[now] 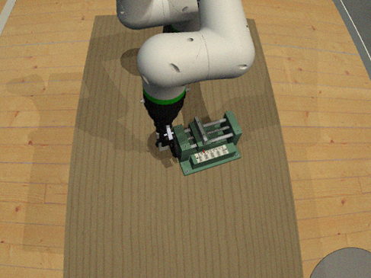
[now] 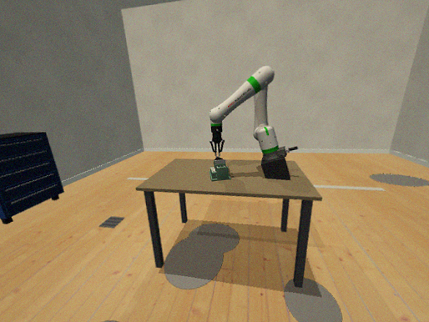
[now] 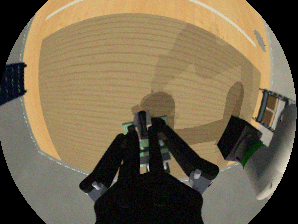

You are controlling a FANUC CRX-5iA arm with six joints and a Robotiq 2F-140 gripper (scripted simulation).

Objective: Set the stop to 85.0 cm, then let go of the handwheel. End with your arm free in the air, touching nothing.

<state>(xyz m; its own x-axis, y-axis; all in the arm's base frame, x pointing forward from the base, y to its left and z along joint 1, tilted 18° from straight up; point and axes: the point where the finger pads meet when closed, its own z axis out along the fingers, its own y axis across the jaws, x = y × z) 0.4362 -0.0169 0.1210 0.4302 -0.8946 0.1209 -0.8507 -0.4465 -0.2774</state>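
My hand is 110 mm to the right of the stop block, 50 mm past it and 30 mm above it.
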